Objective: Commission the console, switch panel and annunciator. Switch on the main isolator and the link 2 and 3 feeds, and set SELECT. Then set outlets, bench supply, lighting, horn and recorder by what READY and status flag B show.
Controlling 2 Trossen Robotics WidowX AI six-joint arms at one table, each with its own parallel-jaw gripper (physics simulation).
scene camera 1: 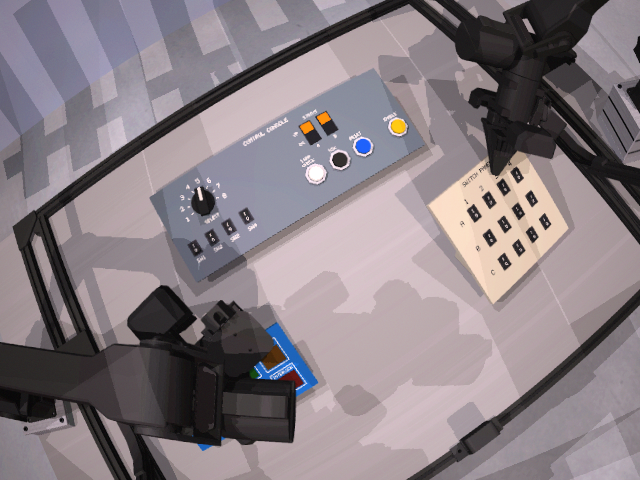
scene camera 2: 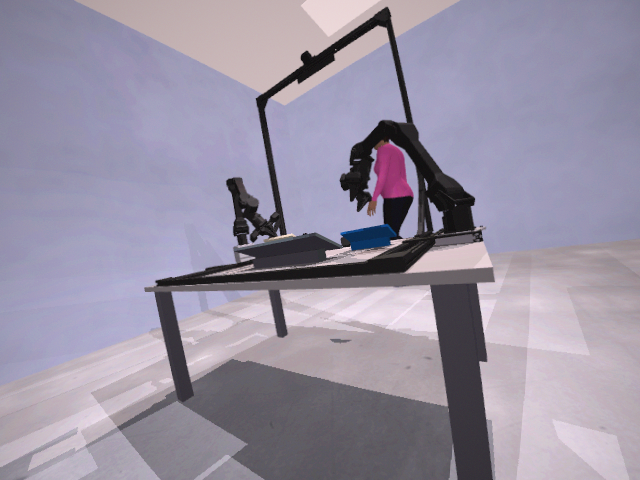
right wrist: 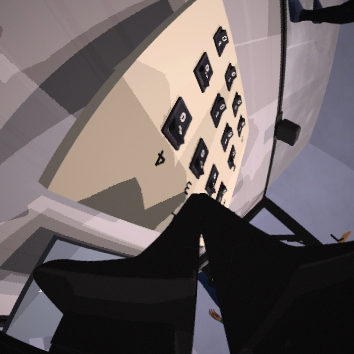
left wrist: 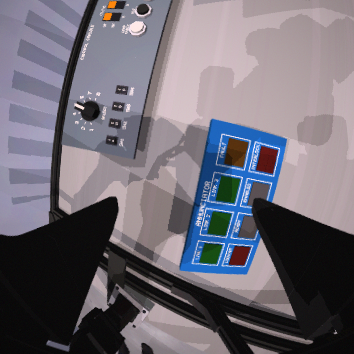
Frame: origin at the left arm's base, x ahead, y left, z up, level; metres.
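Seen in the pictures: left gripper, fingertip midpoint: (scene camera 2: 354, 206) (left wrist: 185, 204); right gripper, fingertip midpoint: (scene camera 1: 494, 174) (right wrist: 197, 199); left arm's base, origin of the base link: (scene camera 1: 39, 401) (scene camera 2: 460, 230) (right wrist: 205, 265) (left wrist: 125, 307); right arm's base, origin of the base link: (scene camera 2: 243, 245).
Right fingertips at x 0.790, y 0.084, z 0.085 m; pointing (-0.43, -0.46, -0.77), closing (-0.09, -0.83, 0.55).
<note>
Offsets run from my right fingertips to a thing's top centre. "spot": to the spot under its first point.
The grey control console {0.271 m back, 0.150 m left, 0.012 m down} (scene camera 1: 279, 175) (left wrist: 75, 65) carries the SELECT knob {0.404 m back, 0.125 m left, 0.012 m down} (scene camera 1: 203, 200) (left wrist: 90, 111), whose white pointer is at 5. Status flags A {spot: 0.223 m back, 0.190 m left, 0.031 m down} (scene camera 1: 306, 127) and B {spot: 0.192 m back, 0.196 m left, 0.031 m down} (scene camera 1: 324, 118) show orange in their upper halves. The beige switch panel (scene camera 1: 448, 210) (right wrist: 115, 110) has rocker rows A to C. The blue annunciator {0.434 m back, 0.143 m right, 0.031 m down} (scene camera 1: 307, 373) (scene camera 2: 369, 236) (left wrist: 245, 131) has dark green link windows, a brown FAULT window and a grey READY window {0.445 m back, 0.185 m right, 0.059 m down} (left wrist: 247, 226). My left gripper (left wrist: 185, 204) is open and empty above it. My right gripper (scene camera 1: 496, 173) (right wrist: 197, 199) is shut and empty, its tips over the panel's top edge near label 3.
The console's buttons are white, black, blue {0.151 m back, 0.139 m left, 0.046 m down} (scene camera 1: 362, 146) and yellow {0.087 m back, 0.155 m left, 0.046 m down} (scene camera 1: 398, 126). Switches SW1 to SW4 sit below the knob. A black frame (scene camera 1: 227, 117) borders the table. A person in pink (scene camera 2: 391, 170) stands behind the left arm in scene camera 2.
</note>
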